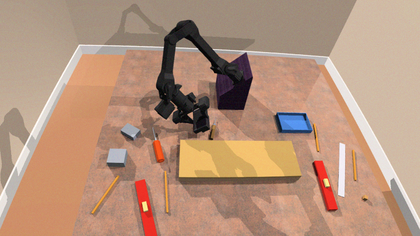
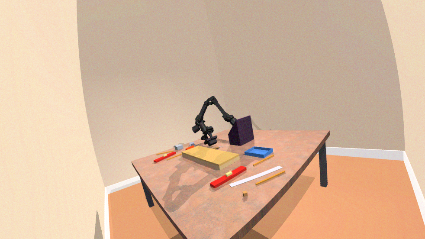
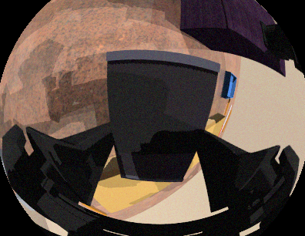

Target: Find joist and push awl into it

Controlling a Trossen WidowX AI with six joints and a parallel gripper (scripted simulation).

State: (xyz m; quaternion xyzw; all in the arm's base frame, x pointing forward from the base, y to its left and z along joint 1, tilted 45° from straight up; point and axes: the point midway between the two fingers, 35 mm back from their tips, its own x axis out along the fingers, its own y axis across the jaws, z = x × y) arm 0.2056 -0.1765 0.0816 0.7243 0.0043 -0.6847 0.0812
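The stud finder lies 2 cm below my gripper tip, 2 cm behind it and 1 cm to the left of it. Round my gripper tip: white strip: 68 cm to the left, 17 cm ahead, 7 cm below; blue tray: 48 cm to the left, 8 cm behind, 6 cm below; awl: 6 cm to the left, 6 cm below, 2 cm behind.
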